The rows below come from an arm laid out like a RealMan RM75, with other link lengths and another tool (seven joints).
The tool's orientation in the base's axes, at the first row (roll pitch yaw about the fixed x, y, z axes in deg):
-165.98 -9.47 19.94
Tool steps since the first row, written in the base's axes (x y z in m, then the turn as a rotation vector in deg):
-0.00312 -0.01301 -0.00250 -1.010 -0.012 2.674
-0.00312 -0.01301 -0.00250 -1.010 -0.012 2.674
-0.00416 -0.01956 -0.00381 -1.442 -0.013 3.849
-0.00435 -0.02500 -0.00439 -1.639 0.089 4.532
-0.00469 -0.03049 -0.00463 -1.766 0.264 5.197
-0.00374 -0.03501 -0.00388 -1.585 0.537 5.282
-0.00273 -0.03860 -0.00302 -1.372 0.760 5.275
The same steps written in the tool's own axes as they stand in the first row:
-0.00768 0.01114 -0.00149 -0.501 -1.000 -2.630
-0.00768 0.01114 -0.00149 -0.501 -1.000 -2.630
-0.01106 0.01695 -0.00215 -0.708 -1.439 -3.784
-0.01317 0.02191 -0.00315 -0.744 -1.767 -4.422
-0.01537 0.02677 -0.00449 -0.694 -2.130 -5.018
-0.01588 0.03100 -0.00642 -0.420 -2.328 -5.010
-0.01601 0.03440 -0.00819 -0.149 -2.449 -4.926

